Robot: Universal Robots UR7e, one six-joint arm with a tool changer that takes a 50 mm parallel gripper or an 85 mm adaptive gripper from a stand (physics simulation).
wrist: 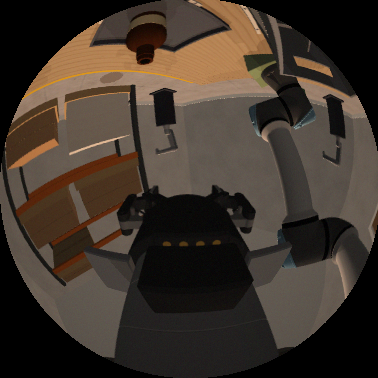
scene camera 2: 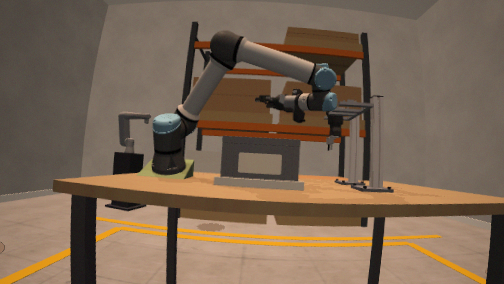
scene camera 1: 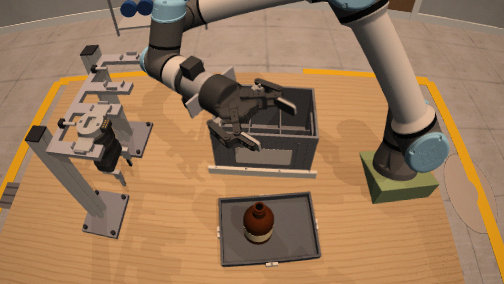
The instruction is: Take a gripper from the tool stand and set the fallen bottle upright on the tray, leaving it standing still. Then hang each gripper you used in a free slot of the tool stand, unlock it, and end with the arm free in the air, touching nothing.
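Places are measured from the arm's base along level axes (x ahead, y left, z up), in millimetres.
Pixels of known places: hand at its tool point: [scene camera 1: 207,88]; arm's base at its link origin: [wrist: 275,71] [scene camera 2: 168,167] [scene camera 1: 395,166].
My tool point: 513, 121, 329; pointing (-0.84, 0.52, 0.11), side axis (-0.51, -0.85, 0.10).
For each thing: its middle in the pictures, then the offset to it from my tool point, as dx, dy, dz. "spot": a spot on its surface instead.
- brown bottle at the middle of its body: [wrist: 145,35] [scene camera 1: 258,220] -129, +128, -286
- dark grey tray at a spot on its surface: [scene camera 1: 297,225] spot: -229, +93, -363
- grey bin at the middle of its body: [scene camera 1: 264,129] [scene camera 2: 260,162] -99, -150, -281
The brown bottle [scene camera 1: 258,222] [wrist: 146,36] with a pale label stands upright on the dark grey tray [scene camera 1: 297,225] [wrist: 200,24], left of the tray's middle in scene camera 1. My gripper [scene camera 1: 269,123] [scene camera 2: 260,99] [wrist: 186,191], the adaptive one, is on the arm, open and empty. It points sideways high above the table, over the grey bin and apart from the bottle. The tool stand [scene camera 1: 71,172] [scene camera 2: 377,145] is at the left in scene camera 1. The parallel gripper [scene camera 1: 107,152] [scene camera 2: 335,124] hangs in its nearest slot; the slots behind show no gripper.
The grey bin [scene camera 1: 309,154] [scene camera 2: 227,160] [wrist: 287,52] with inner dividers stands behind the tray, with a pale rail [scene camera 1: 262,172] [scene camera 2: 257,183] along its front. The arm's green base block [scene camera 1: 407,191] [scene camera 2: 187,169] [wrist: 254,63] is at the right in scene camera 1.
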